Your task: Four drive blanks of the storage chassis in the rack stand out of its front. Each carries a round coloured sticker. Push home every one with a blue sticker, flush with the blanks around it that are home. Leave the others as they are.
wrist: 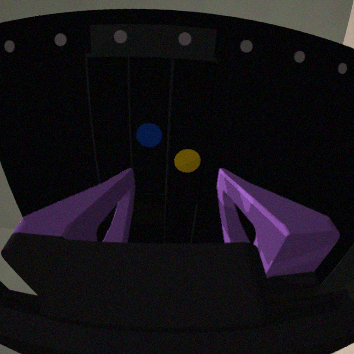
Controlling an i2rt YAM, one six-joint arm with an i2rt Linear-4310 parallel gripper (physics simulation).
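Note:
A blue round sticker [149, 135] shows on a dark drive blank left of the view's middle. A yellow round sticker [187, 160] shows on the dark front just right of it and a little lower. The blanks are nearly black, with thin lighter edge lines between them; how far each stands out is too dark to tell. My gripper [175, 176] has its two purple fingers apart, with no thing between them. Both stickers show above the gap between the fingertips, the blue one toward the left tip. Other stickered blanks do not show in this view.
The dark chassis front [270, 115] spreads across the view. A row of grey round dots runs along its top, two of them on a slightly lighter strip [152, 45]. A grey-green background shows above and at the left, and a pale surface at the right edge.

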